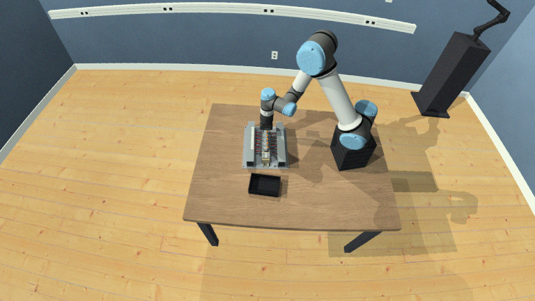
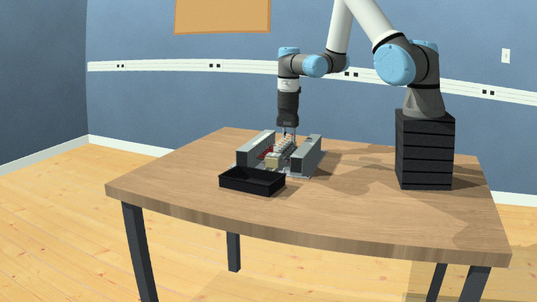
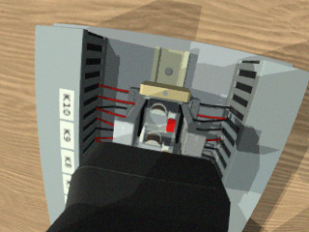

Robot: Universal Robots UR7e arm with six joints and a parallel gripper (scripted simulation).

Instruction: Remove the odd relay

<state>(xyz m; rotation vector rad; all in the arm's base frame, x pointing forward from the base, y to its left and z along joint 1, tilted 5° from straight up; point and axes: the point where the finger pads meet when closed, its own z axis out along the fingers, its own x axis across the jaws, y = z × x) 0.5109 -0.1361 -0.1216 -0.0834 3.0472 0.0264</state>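
Now: the relay 1 cm below my hand. Also, from my hand: relay panel 9 cm to the left, 3 cm below; black parts tray 36 cm to the left, 4 cm below, 1 cm behind.
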